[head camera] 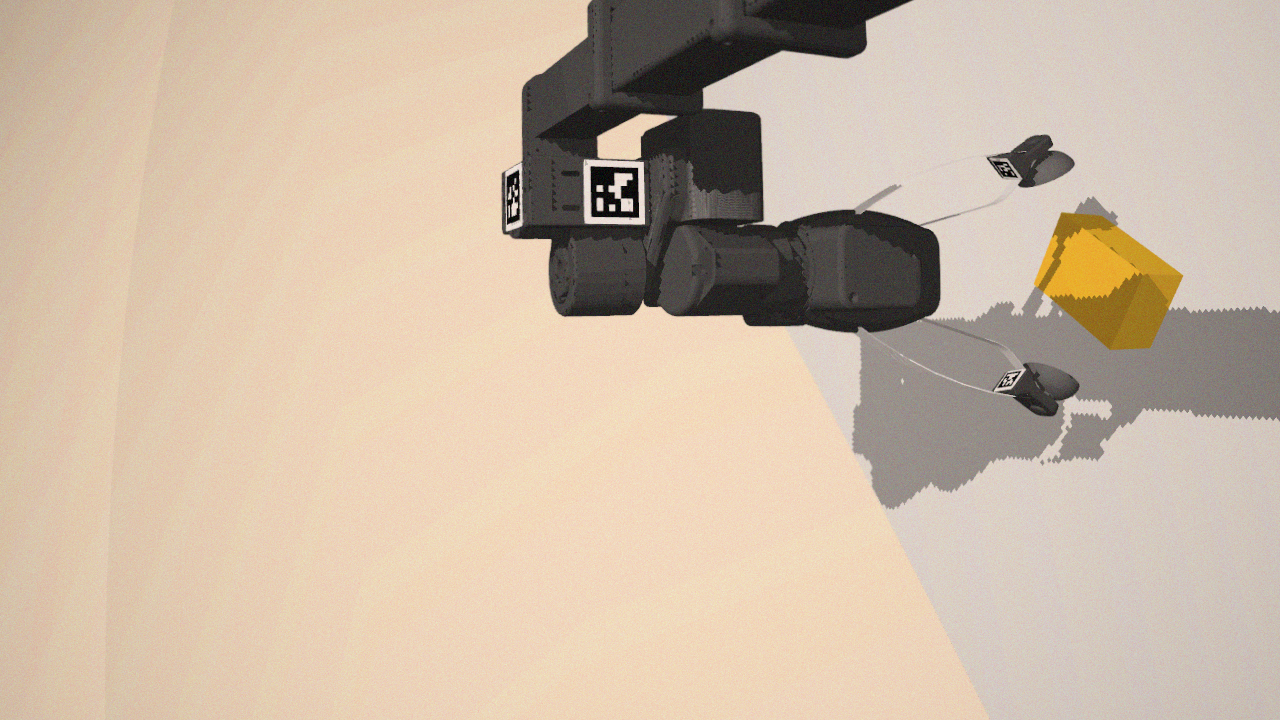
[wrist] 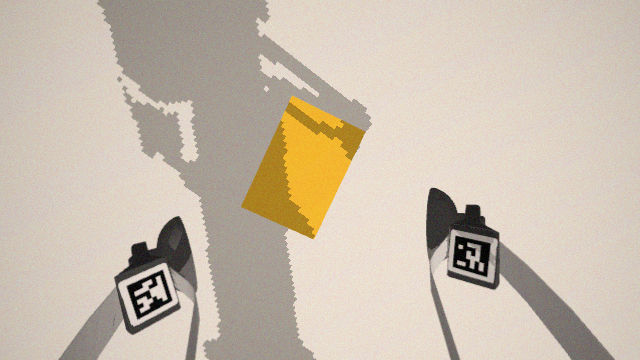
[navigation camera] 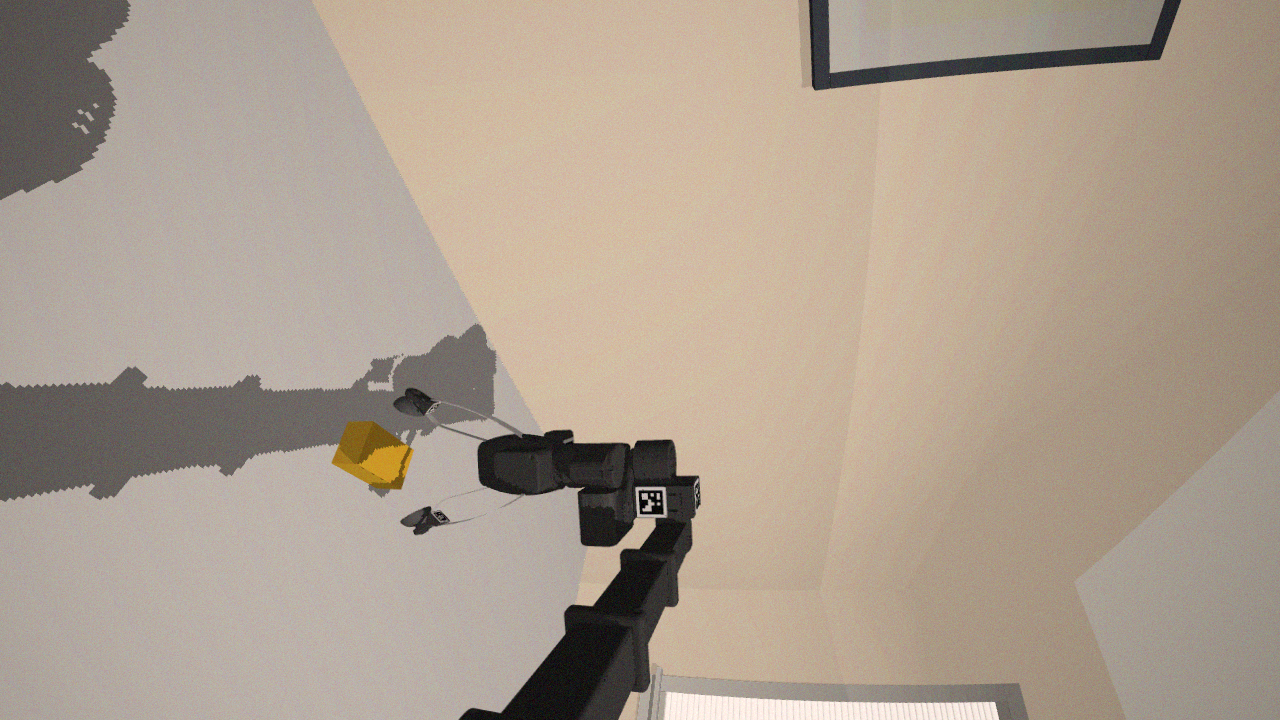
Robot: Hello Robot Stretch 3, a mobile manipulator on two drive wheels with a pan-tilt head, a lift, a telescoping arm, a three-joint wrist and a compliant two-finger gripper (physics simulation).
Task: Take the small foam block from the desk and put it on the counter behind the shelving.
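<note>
The small foam block is a yellow-orange box on the pale desk. My gripper is wide open and holds nothing. In the wrist view the block lies turned at a slant, mostly ahead of the fingertips and within the width between them, with a gap to each finger. Its near corner reaches about level with the tips. How high the fingers are above the desk is hard to tell. The counter and the shelving do not show.
The slanted desk edge runs beneath the wrist, with a beige surface beyond it. The arm casts a dark shadow across the desk. A dark-framed panel and a bright window-like frame show in the navigation view.
</note>
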